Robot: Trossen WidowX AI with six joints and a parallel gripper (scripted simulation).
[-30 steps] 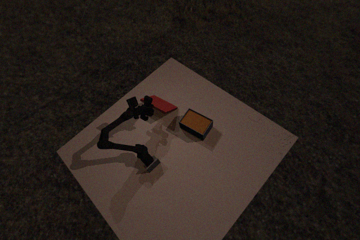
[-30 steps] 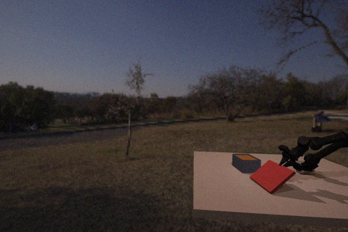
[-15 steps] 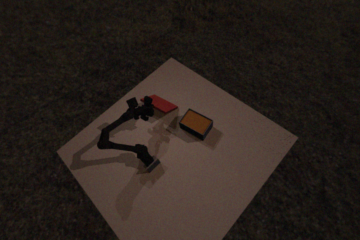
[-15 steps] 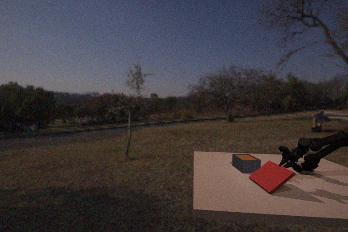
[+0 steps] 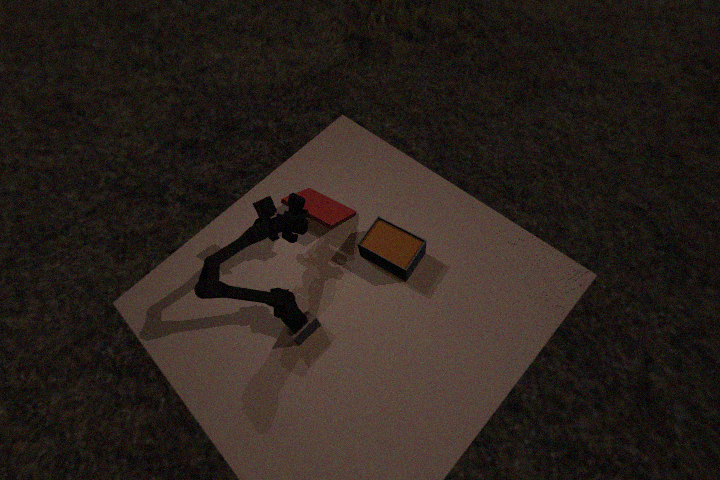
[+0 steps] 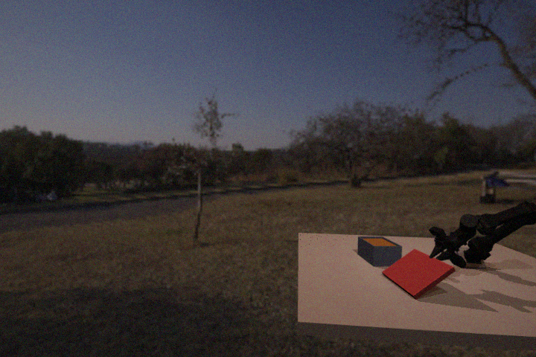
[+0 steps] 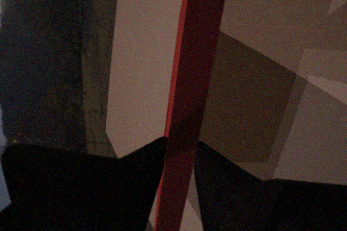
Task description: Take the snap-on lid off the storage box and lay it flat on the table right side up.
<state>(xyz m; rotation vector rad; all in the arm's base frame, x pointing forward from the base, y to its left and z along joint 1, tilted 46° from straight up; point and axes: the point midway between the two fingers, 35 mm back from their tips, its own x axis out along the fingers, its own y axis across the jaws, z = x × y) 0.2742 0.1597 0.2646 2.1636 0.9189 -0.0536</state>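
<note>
My gripper tip is now 70 mm short of the red lid, 40 mm above it and 20 mm to the right of it. Also, from my gripper tip: grey-blue storage box 330 mm to the right, 140 mm ahead, 60 mm below.
</note>
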